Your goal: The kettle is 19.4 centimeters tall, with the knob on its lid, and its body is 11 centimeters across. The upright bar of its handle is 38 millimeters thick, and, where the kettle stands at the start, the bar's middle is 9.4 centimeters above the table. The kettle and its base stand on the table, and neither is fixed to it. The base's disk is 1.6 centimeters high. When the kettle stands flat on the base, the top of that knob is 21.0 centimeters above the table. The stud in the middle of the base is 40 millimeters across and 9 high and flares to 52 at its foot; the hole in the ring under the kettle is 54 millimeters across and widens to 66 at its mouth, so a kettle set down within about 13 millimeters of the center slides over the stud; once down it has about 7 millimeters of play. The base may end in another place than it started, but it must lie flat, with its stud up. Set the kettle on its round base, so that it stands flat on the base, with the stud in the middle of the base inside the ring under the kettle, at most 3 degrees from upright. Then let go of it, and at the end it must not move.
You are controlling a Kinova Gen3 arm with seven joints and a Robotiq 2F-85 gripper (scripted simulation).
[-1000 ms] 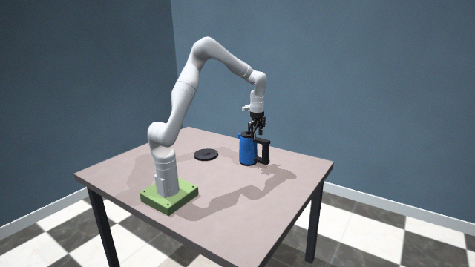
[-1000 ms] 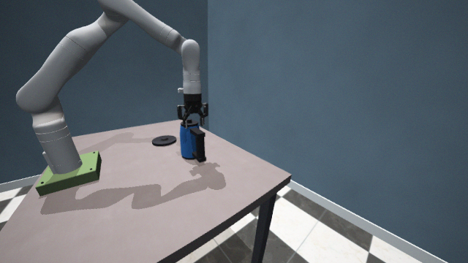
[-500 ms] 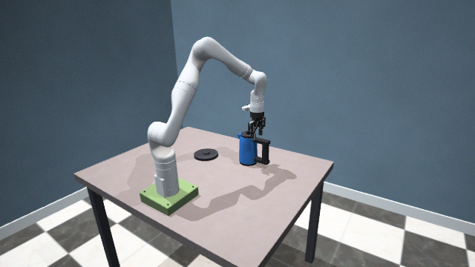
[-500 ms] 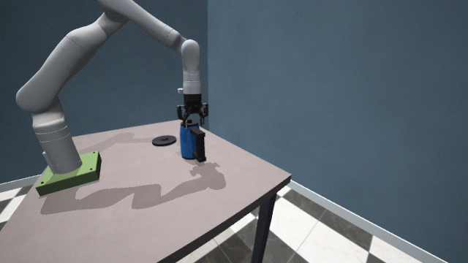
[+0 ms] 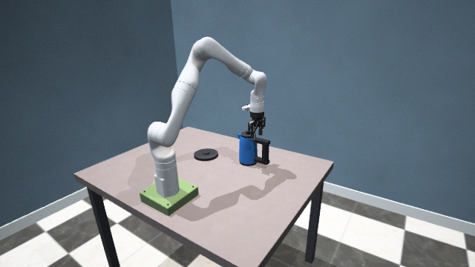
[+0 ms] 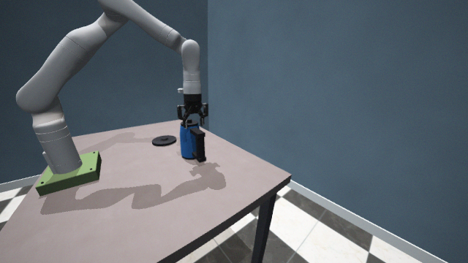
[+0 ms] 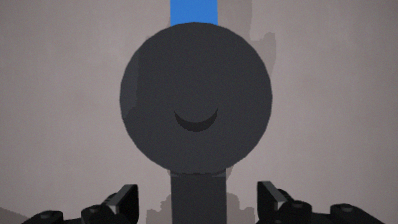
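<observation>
Right now my hand is 8 cm above the blue kettle and 2 cm to the right of it. Also, from my hand: round black base 32 cm to the left, 17 cm below, 10 cm behind.
</observation>
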